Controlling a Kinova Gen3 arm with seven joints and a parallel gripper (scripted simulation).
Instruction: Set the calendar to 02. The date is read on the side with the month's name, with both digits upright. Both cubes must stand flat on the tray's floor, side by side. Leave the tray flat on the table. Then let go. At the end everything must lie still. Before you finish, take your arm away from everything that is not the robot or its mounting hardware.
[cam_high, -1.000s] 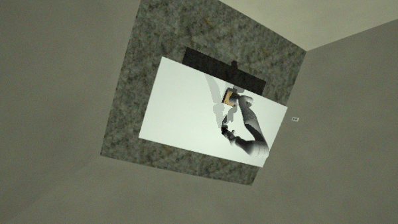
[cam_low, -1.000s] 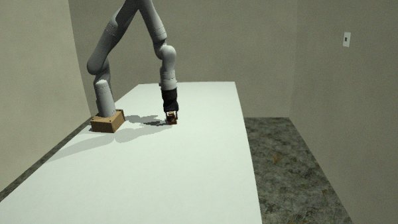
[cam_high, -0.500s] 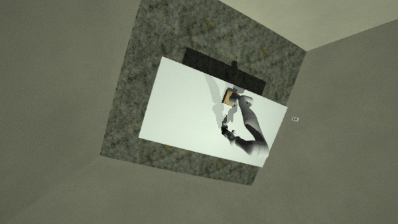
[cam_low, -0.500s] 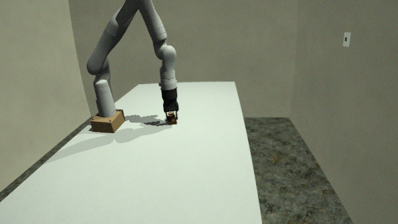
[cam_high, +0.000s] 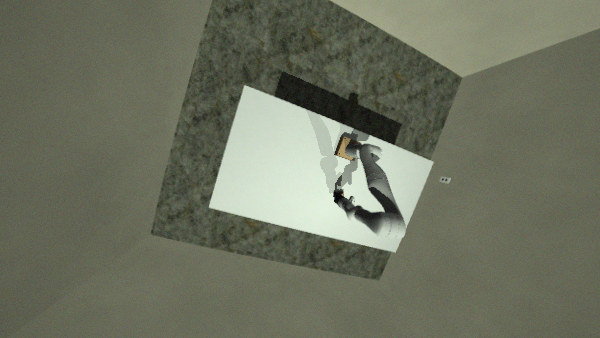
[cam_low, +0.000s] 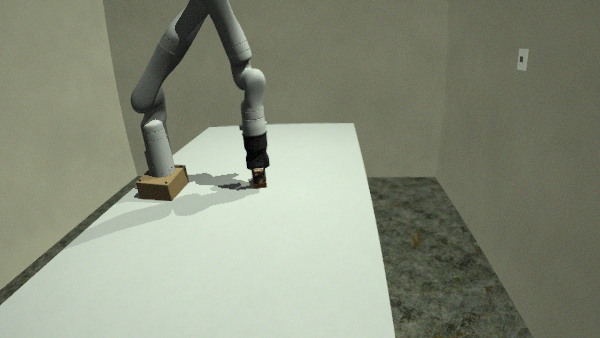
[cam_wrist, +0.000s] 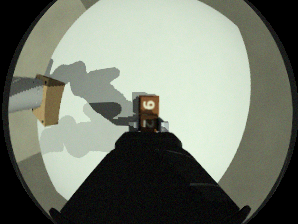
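The brown tray is 10 mm behind my hand, 20 mm to the left of it and 30 mm below it. Round my hand: brown calendar cube (10 mm below).
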